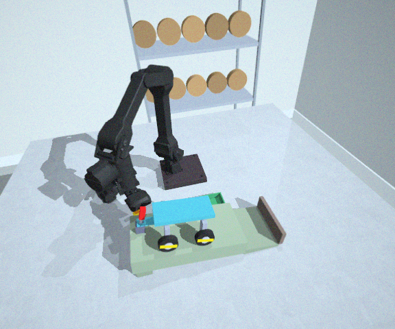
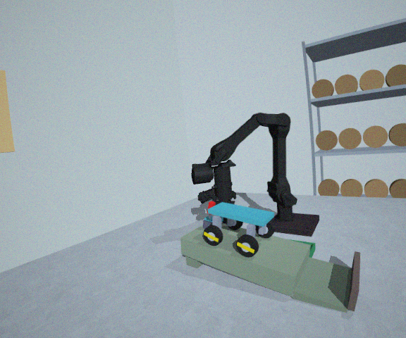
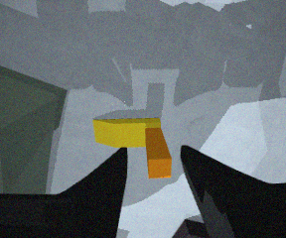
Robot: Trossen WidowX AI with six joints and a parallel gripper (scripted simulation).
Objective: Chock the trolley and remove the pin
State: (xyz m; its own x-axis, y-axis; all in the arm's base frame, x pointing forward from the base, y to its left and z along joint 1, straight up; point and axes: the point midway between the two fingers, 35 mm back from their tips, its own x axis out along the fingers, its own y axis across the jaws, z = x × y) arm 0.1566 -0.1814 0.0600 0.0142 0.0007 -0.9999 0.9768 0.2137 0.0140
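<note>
The yellow chock is 3 cm below my gripper tip, 2 cm ahead of it and 1 cm to the left of it. Round my gripper tip: green ramp: 17 cm ahead, 11 cm to the left; then trolley: 17 cm ahead, 11 cm to the left, 6 cm above; then red-headed stop pin: 13 cm ahead, 8 cm above, 1 cm to the left.
</note>
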